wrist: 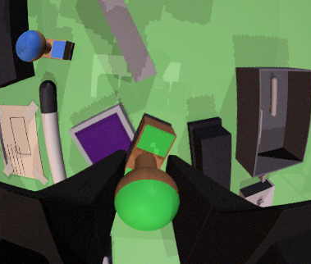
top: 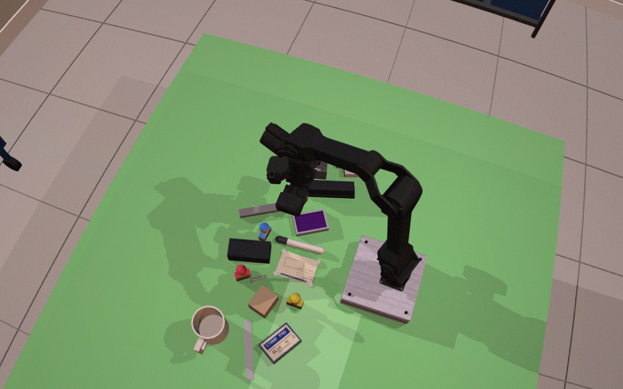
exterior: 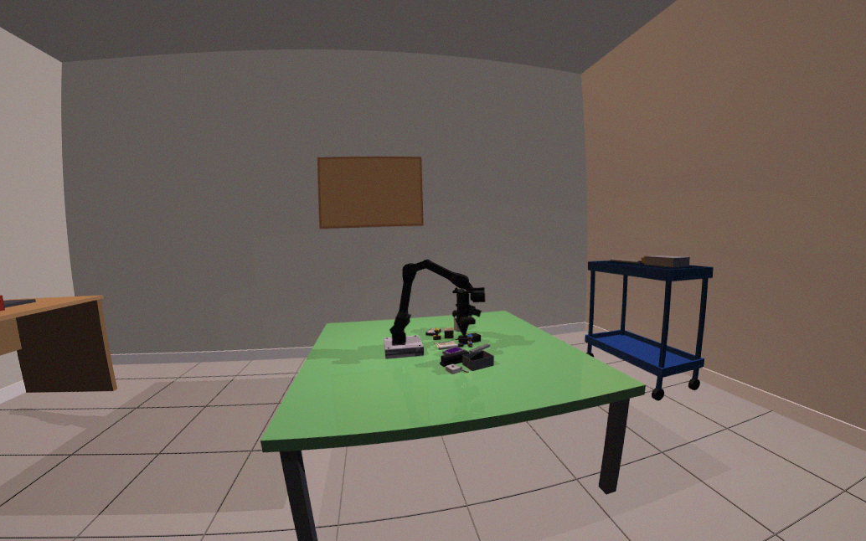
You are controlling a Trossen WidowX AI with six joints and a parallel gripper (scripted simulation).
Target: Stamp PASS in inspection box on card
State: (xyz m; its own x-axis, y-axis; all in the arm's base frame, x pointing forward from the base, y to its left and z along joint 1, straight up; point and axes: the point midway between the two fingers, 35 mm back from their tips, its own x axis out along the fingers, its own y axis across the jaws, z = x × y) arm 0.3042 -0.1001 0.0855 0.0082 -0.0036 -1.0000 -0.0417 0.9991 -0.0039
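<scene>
My gripper tip is now 90 mm above the purple ink pad, 40 mm past it and 30 mm to the right of it. The rest, counted from my gripper tip: long black block: 90 mm to the right, 80 mm below, 60 mm behind; green-knobbed PASS stamp: right at my gripper tip; marker: 100 mm to the left, 90 mm below, 20 mm behind.
</scene>
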